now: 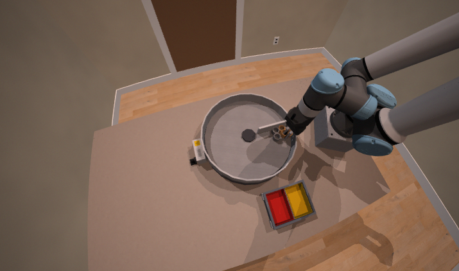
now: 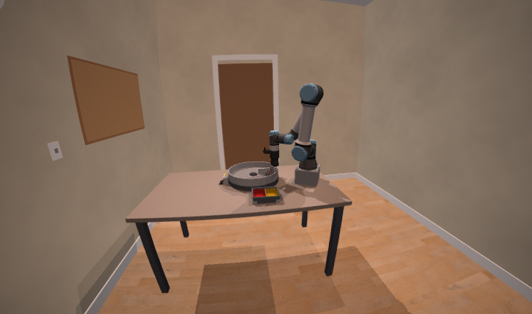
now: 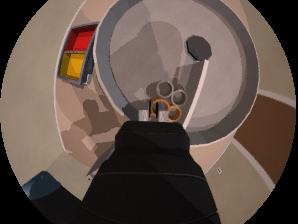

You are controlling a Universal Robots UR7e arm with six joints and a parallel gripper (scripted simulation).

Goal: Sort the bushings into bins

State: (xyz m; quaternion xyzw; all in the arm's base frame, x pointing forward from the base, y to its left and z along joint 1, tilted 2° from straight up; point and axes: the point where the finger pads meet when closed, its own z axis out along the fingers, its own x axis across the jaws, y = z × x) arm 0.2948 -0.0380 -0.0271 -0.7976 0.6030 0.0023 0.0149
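Now: hand 270 mm to the right of the red bin, 90 mm short of it and 70 mm above it. From my hand the other things lie so: turntable (150 mm ahead, 60 mm to the right, 40 mm below).
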